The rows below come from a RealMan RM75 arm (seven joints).
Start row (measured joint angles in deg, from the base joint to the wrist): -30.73, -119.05, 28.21, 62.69, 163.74, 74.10, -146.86
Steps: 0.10, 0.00, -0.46, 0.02, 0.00, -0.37, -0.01; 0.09, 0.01, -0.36, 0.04, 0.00, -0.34, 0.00; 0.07, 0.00, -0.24, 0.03, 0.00, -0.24, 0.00; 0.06, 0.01, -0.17, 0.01, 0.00, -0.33, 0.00; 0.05, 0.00, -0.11, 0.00, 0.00, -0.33, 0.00; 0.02, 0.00, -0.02, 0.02, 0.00, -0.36, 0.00; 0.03, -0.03, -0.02, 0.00, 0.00, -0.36, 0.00; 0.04, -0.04, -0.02, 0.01, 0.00, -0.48, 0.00; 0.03, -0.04, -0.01, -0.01, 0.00, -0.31, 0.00; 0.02, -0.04, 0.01, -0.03, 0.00, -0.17, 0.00; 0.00, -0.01, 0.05, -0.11, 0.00, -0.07, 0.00; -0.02, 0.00, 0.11, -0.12, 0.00, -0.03, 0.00; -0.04, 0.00, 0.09, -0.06, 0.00, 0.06, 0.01; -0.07, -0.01, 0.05, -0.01, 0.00, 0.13, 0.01; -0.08, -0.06, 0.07, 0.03, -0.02, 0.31, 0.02; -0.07, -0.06, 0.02, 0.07, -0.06, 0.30, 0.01; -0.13, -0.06, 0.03, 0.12, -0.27, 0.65, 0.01; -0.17, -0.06, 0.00, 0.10, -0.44, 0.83, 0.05; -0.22, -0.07, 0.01, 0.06, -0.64, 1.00, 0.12; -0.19, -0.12, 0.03, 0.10, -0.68, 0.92, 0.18; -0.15, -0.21, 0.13, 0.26, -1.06, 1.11, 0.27
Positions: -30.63, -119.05, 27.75, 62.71, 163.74, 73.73, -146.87; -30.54, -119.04, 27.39, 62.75, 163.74, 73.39, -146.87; -30.47, -119.04, 27.15, 62.78, 163.74, 73.15, -146.87; -30.41, -119.03, 26.98, 62.79, 163.74, 72.82, -146.87; -30.36, -119.03, 26.87, 62.79, 163.74, 72.49, -146.87; -30.34, -119.03, 26.85, 62.81, 163.74, 72.13, -146.87; -30.31, -119.06, 26.83, 62.81, 163.74, 71.77, -146.87; -30.27, -119.10, 26.81, 62.82, 163.74, 71.29, -146.87; -30.24, -119.14, 26.80, 62.81, 163.74, 70.98, -146.87; -30.22, -119.18, 26.81, 62.78, 163.74, 70.81, -146.87; -30.22, -119.19, 26.86, 62.67, 163.74, 70.74, -146.87; -30.24, -119.19, 26.97, 62.55, 163.74, 70.71, -146.87; -30.28, -119.19, 27.06, 62.49, 163.74, 70.77, -146.86; -30.35, -119.20, 27.11, 62.48, 163.74, 70.90, -146.85; -30.43, -119.26, 27.18, 62.51, 163.72, 71.21, -146.83; -30.50, -119.32, 27.20, 62.58, 163.66, 71.51, -146.82; -30.63, -119.38, 27.23, 62.70, 163.39, 72.16, -146.81; -30.80, -119.44, 27.23, 62.80, 162.95, 72.99, -146.76; -31.02, -119.51, 27.24, 62.86, 162.31, 73.99, -146.64; -31.21, -119.63, 27.27, 62.96, 161.63, 74.91, -146.46; -31.36, -119.84, 27.40, 63.22, 160.57, 76.02, -146.19
